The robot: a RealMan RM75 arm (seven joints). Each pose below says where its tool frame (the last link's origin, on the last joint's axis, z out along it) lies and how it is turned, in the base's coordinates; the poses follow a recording.
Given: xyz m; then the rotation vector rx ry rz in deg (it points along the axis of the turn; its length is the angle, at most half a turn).
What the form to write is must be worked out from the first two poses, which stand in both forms.
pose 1, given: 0.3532 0.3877 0.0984 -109.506 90.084 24.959
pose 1, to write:
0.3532 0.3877 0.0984
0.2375 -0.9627 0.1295
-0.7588 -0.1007 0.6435
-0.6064 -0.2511 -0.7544

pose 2, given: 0.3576 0.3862 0.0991 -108.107 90.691 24.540
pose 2, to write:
0.3576 0.3862 0.0991
0.2250 -0.9633 0.1461
-0.7582 -0.0789 0.6472
-0.6120 -0.2565 -0.7482

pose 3, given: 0.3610 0.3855 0.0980 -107.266 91.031 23.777
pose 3, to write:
0.3610 0.3855 0.0980
0.2194 -0.9621 0.1619
-0.7601 -0.0645 0.6466
-0.6117 -0.2649 -0.7454

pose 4, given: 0.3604 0.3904 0.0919 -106.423 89.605 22.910
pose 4, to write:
0.3604 0.3904 0.0919
0.2353 -0.9547 0.1820
-0.7502 -0.0594 0.6586
-0.6179 -0.2915 -0.7302

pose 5, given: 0.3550 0.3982 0.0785 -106.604 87.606 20.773
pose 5, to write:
0.3550 0.3982 0.0785
0.2669 -0.9412 0.2072
-0.7480 -0.0668 0.6604
-0.6077 -0.3312 -0.7218

